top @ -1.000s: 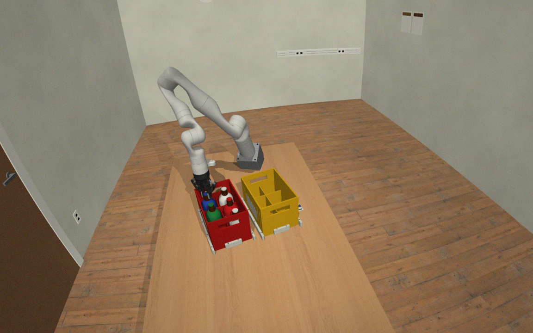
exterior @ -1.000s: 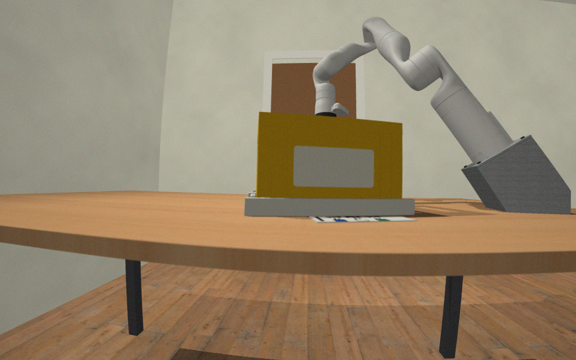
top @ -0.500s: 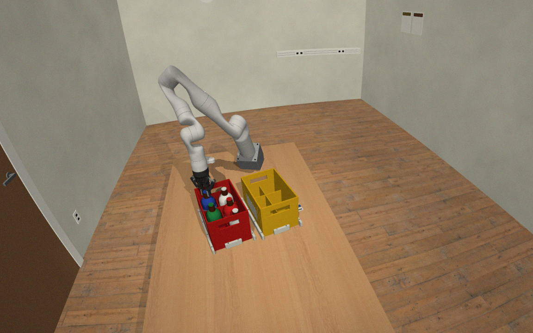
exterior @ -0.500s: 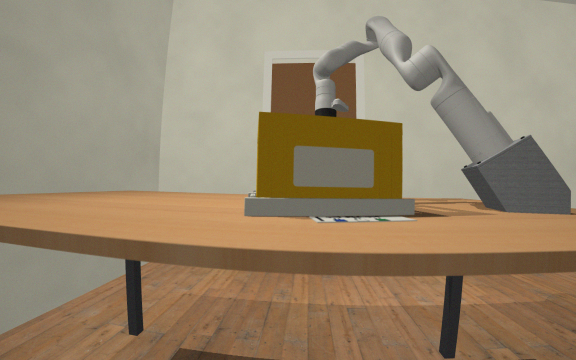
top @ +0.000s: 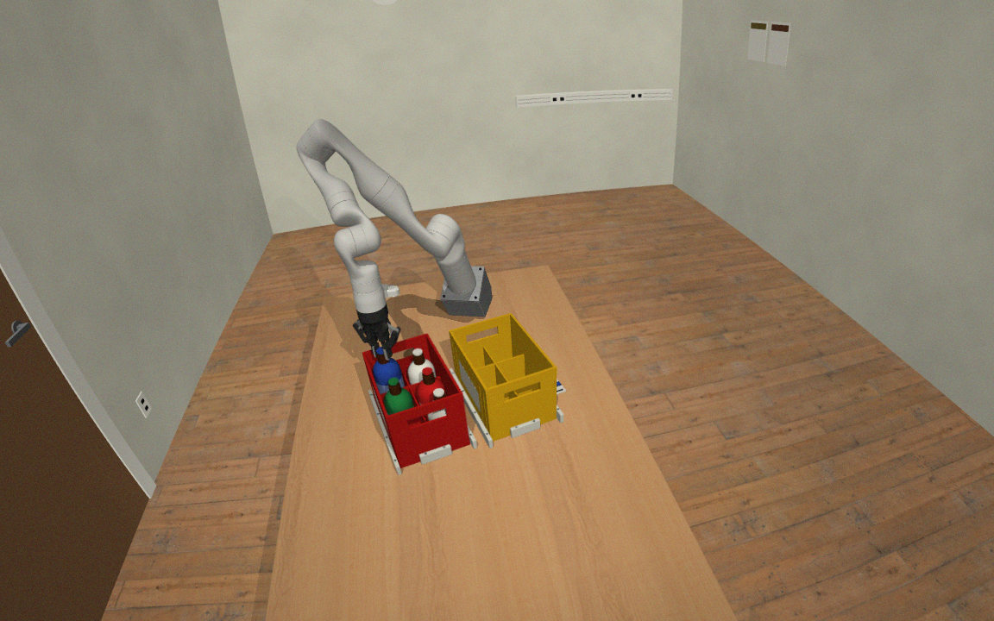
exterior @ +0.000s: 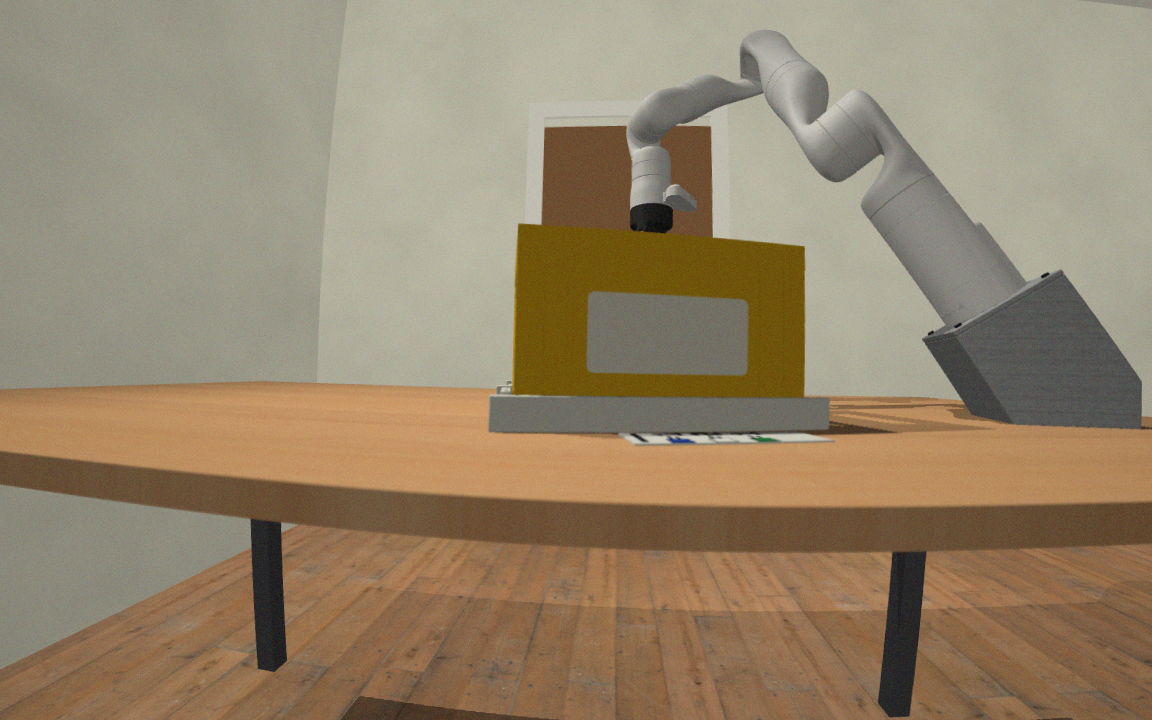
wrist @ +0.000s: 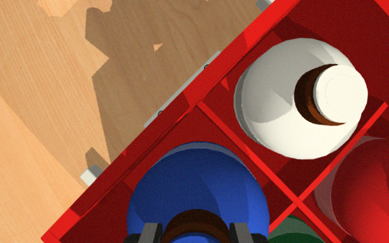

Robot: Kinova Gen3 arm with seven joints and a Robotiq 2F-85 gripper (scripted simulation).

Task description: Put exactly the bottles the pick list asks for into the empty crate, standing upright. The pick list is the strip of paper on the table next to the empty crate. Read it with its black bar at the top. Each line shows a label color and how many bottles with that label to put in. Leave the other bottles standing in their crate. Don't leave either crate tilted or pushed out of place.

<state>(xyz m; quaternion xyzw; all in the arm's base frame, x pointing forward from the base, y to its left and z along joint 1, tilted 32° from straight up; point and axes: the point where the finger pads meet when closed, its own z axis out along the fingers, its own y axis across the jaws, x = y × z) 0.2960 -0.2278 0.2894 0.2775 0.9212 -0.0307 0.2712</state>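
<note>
Right now the blue bottle is 7 cm below my hand. Also, from my hand: red bottle (11 cm below, 10 cm to the left, 8 cm ahead); red crate (11 cm below, 8 cm ahead, 6 cm to the left); green bottle (11 cm below, 9 cm ahead, 1 cm to the left).
</note>
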